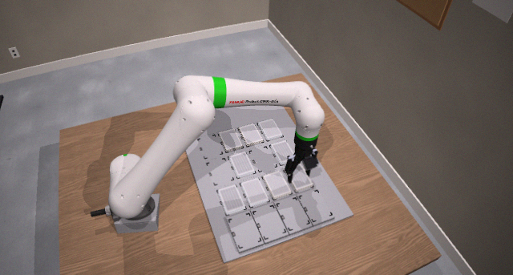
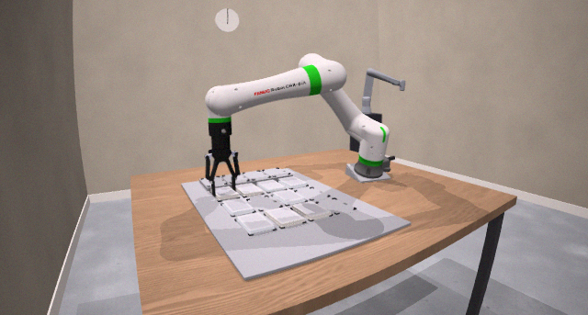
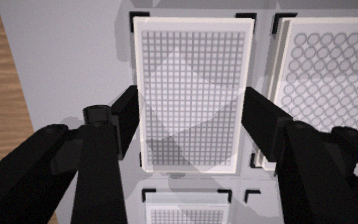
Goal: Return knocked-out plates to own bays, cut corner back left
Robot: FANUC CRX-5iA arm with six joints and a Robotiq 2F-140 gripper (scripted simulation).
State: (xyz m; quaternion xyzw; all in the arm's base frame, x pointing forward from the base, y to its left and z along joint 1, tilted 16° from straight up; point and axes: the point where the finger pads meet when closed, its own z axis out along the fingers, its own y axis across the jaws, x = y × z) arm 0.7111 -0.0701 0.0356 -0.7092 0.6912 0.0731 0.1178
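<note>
My hand is 20 mm above the sealed 384-well plate.
</note>
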